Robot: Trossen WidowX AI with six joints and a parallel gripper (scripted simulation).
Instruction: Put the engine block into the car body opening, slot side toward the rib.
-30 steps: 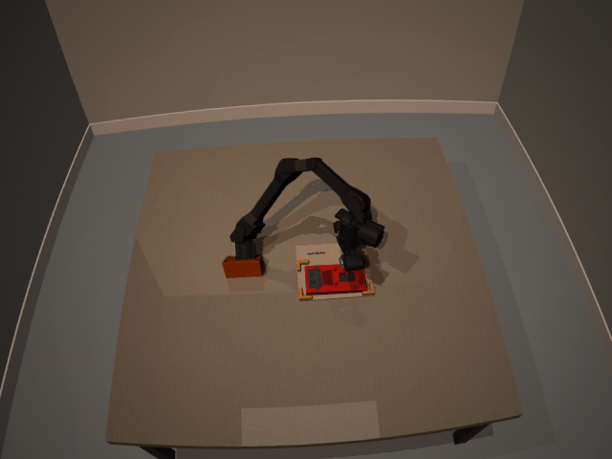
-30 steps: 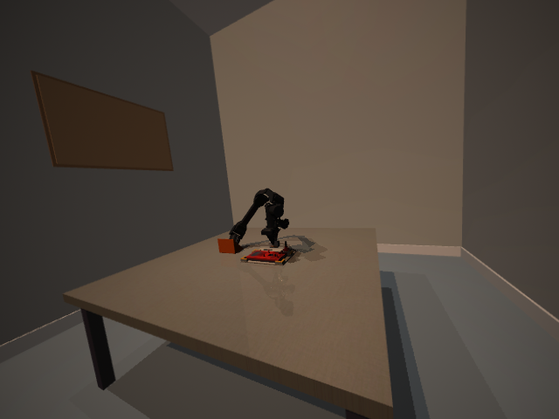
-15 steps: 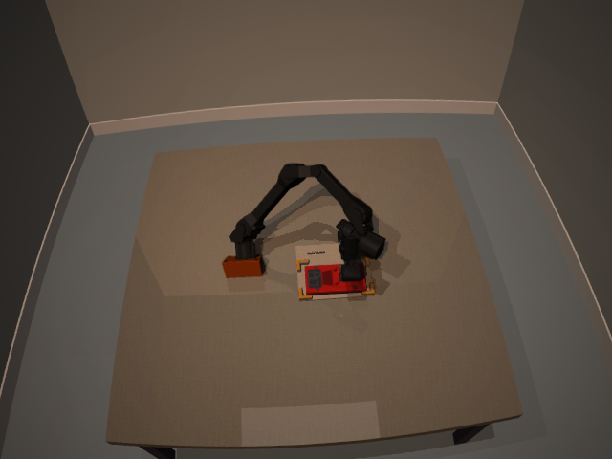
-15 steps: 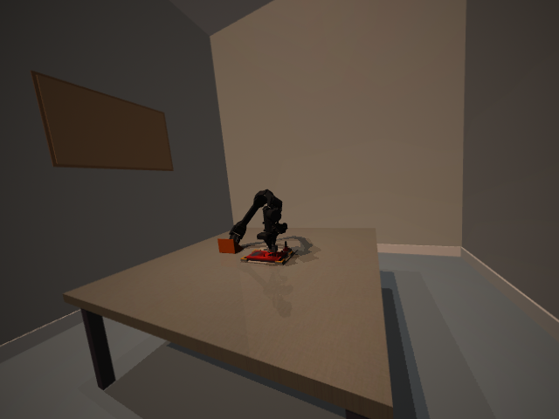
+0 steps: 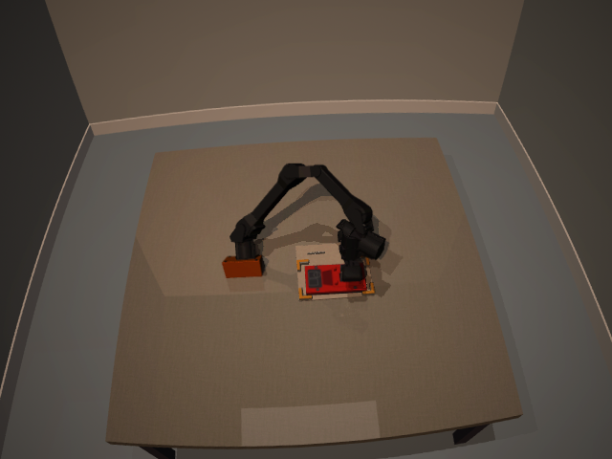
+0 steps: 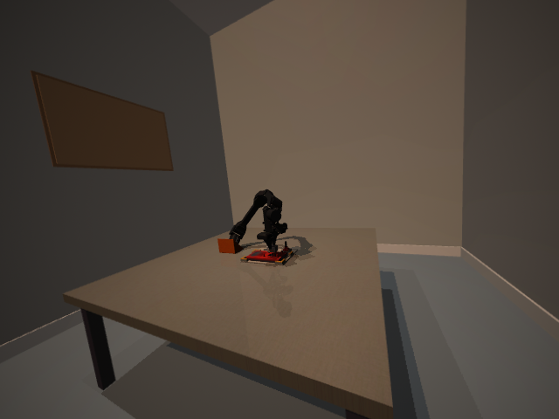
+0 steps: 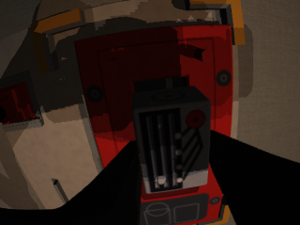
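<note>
The engine block is 1 cm below my gripper tip.
</note>
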